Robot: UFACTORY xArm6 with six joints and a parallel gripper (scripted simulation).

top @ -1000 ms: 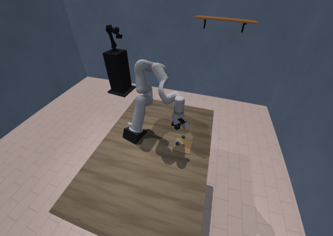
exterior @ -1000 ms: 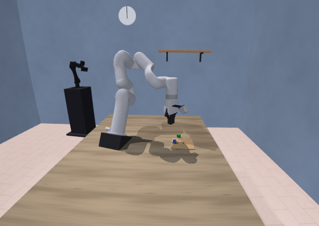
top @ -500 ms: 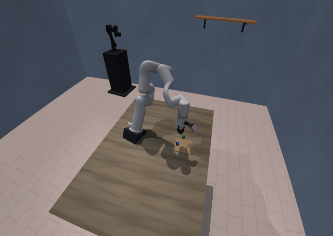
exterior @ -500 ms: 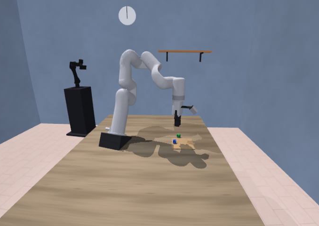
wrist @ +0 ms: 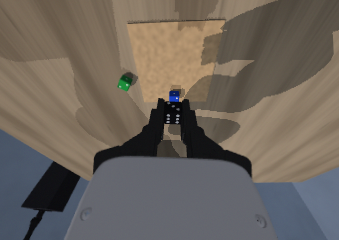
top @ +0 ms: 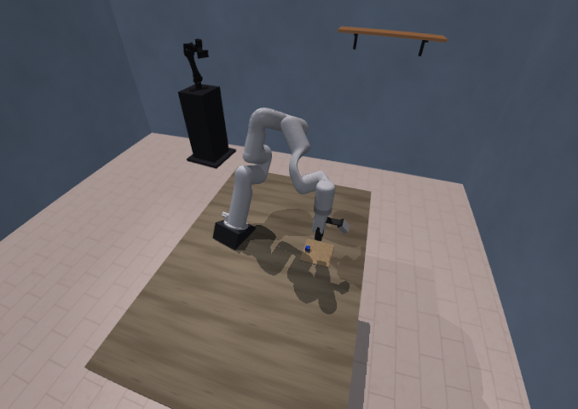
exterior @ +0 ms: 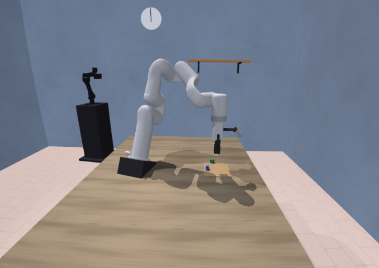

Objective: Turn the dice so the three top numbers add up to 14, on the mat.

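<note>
The tan mat lies 12 cm below my hand. The rest, counted from my hand: black die (1 cm below); blue die (11 cm below, 5 cm behind, 1 cm to the right); green die (12 cm below, 9 cm to the left, 2 cm behind).
</note>
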